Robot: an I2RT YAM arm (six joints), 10 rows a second.
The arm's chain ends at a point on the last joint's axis. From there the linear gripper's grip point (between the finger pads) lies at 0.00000 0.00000 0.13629 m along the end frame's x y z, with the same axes.
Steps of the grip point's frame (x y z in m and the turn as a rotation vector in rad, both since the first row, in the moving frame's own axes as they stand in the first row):
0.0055 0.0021 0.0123 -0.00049 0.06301 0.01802
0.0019 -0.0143 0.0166 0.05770 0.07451 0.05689
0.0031 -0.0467 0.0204 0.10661 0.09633 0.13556
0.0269 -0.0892 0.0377 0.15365 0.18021 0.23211
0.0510 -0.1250 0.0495 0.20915 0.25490 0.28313
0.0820 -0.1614 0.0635 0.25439 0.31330 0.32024
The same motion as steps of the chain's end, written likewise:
-0.0031 0.0020 0.0126 -0.00049 0.06301 0.01802
-0.0085 -0.0067 0.0172 0.05770 0.07451 0.05689
-0.0109 -0.0332 0.0218 0.10661 0.09633 0.13556
0.0004 -0.0715 0.0415 0.15365 0.18021 0.23211
0.0134 -0.1022 0.0568 0.20915 0.25490 0.28313
0.0357 -0.1349 0.0744 0.25439 0.31330 0.32024

